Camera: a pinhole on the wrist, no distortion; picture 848 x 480 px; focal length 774.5 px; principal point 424.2 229.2 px. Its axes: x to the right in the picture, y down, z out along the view. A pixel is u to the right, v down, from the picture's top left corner.
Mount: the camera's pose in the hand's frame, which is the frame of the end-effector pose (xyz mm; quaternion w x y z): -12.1 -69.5 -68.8 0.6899 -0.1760 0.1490 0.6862
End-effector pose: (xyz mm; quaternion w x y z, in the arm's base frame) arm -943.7 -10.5 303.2 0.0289 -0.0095 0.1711 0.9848
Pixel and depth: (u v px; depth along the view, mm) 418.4 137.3 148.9
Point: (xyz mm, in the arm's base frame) -944.2 15.2 363.5
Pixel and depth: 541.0 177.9 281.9
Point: -947.9 -44.0 490.3
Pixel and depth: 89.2 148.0 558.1
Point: -969.2 206.4 799.0
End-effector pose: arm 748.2 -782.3 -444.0 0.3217 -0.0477 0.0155 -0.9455
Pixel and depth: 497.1 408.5 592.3
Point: 1073.6 -872.3 -44.1
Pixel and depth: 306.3 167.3 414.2
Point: 813.3 -832.2 -118.0
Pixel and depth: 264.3 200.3 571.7
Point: 857.1 -837.7 43.3
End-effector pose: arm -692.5 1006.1 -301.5 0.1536 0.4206 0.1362 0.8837
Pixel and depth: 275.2 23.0 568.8
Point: -388.4 1026.2 114.2
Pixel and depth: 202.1 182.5 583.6
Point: -283.6 1026.5 36.0
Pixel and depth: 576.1 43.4 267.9
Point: -616.2 950.1 -144.0
